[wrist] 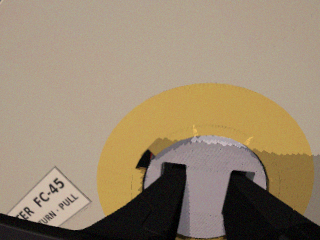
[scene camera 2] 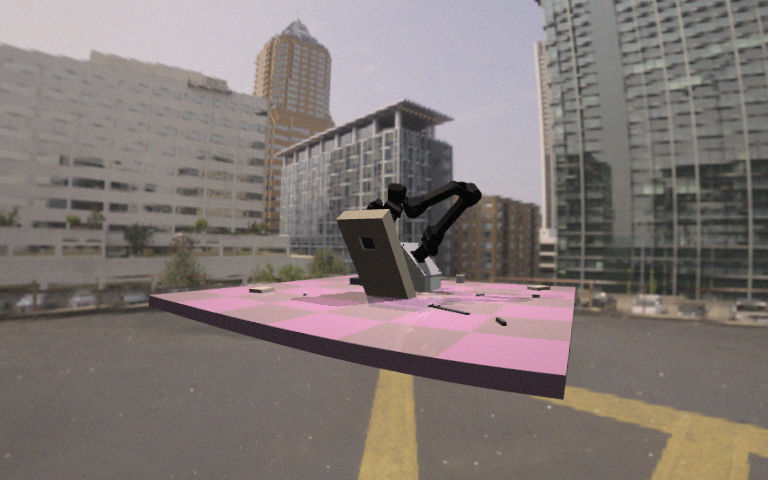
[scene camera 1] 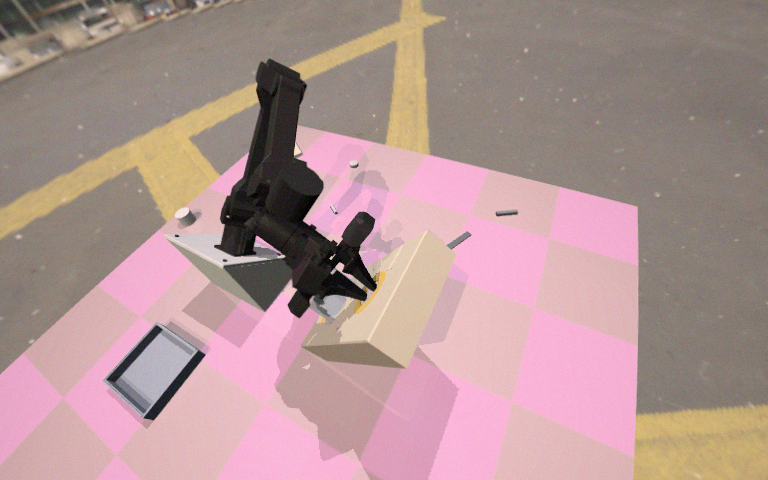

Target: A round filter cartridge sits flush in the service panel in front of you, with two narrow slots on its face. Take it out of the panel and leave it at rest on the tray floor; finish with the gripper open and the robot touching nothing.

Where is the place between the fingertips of my gripper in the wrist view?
203,177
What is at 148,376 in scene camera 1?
A grey tray.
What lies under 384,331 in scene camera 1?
A beige service panel.
